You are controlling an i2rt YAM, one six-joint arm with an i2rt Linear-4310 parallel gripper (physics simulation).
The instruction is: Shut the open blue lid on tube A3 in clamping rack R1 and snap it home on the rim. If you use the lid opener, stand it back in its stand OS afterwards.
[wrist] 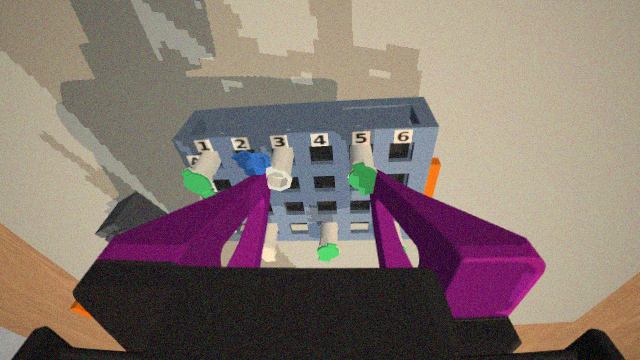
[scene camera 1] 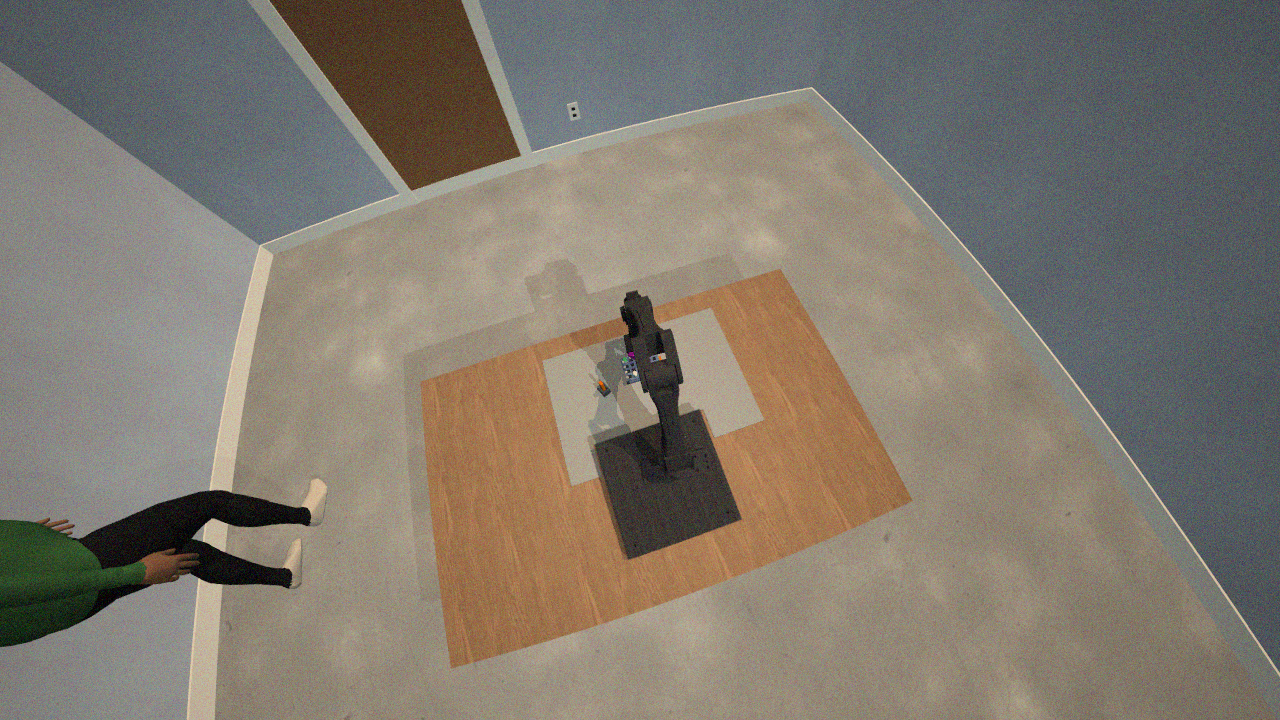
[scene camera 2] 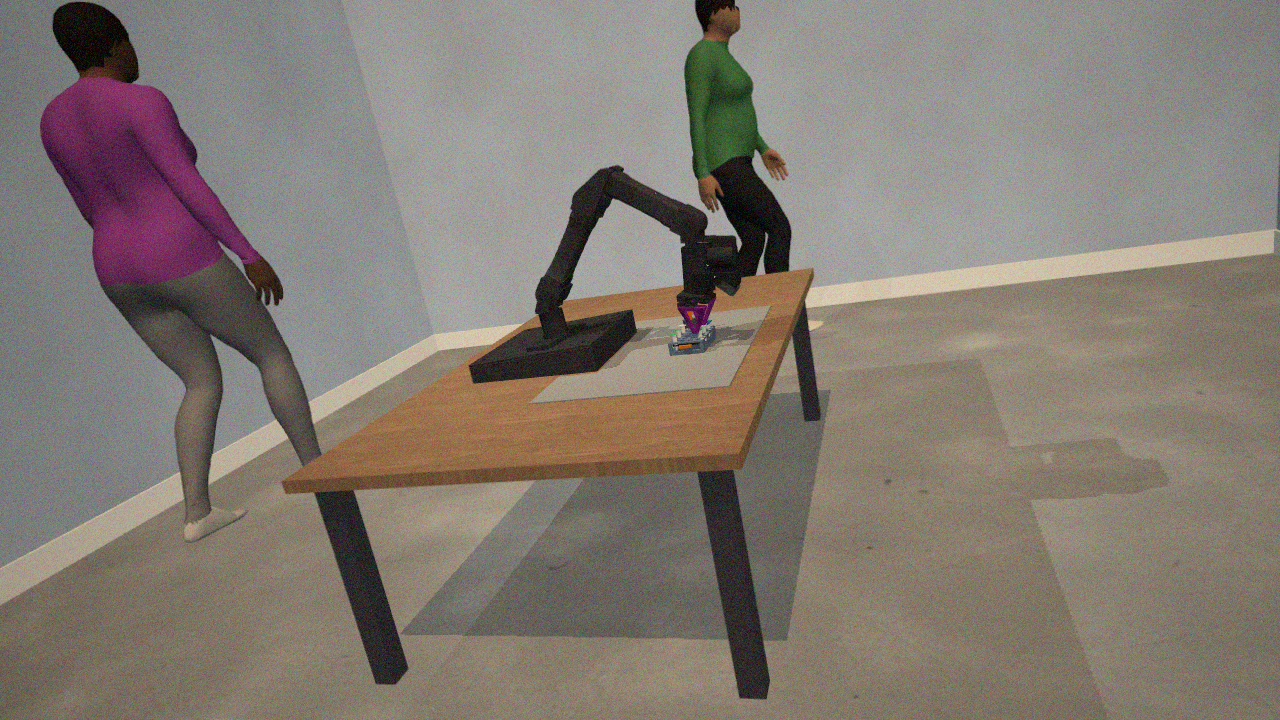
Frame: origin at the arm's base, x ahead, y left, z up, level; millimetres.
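Where they show: gripper, fingertip midpoint: (wrist: 320,181) (scene camera 2: 699,330); arm's base, origin of the base link: (scene camera 1: 676,466) (scene camera 2: 557,338).
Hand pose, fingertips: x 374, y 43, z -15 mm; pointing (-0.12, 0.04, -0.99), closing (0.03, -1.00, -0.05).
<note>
Each offset is from my fingertips to the top centre of the thing. "pt": to the spot under its first point.
Clamping rack R1 @(dx -18, dy +3, dz +15 mm) (scene camera 1: 632,370) (scene camera 2: 703,343) (wrist: 300,118) is the blue-grey block with numbered columns. Tube A3 @(pt dx +9, dy +18, dz -3 mm) (wrist: 283,159) stands in its top row under label 3, with its pale rim uncovered. Its blue lid @(dx +16, dy +27, dz +15 mm) (wrist: 252,163) hangs open on the left side of the tube, towards column 2. My gripper (scene camera 2: 695,331) (wrist: 320,181) is part-way open with nothing held, low over the rack. In the wrist view the left magenta fingertip is beside the blue lid and the A3 rim; the right one is at the green lid of tube A5. Whether they touch is unclear. I cannot make out the lid opener.
Green-lidded tubes stand at A1 @(dx -1, dy +57, dz +7 mm) (wrist: 199,181) and A5 @(dx +8, dy -19, dz +7 mm) (wrist: 362,177), another green-lidded tube @(dx -52, dy -7, dz +7 mm) (wrist: 328,250) in the nearest row. A dark block @(dx -83, dy +144, dz -10 mm) (wrist: 132,215) stands left of the rack. An orange piece @(pt dx -9, dy -61, dz -18 mm) (wrist: 432,177) is at its right side. Two people stand beyond the table (scene camera 2: 537,447).
</note>
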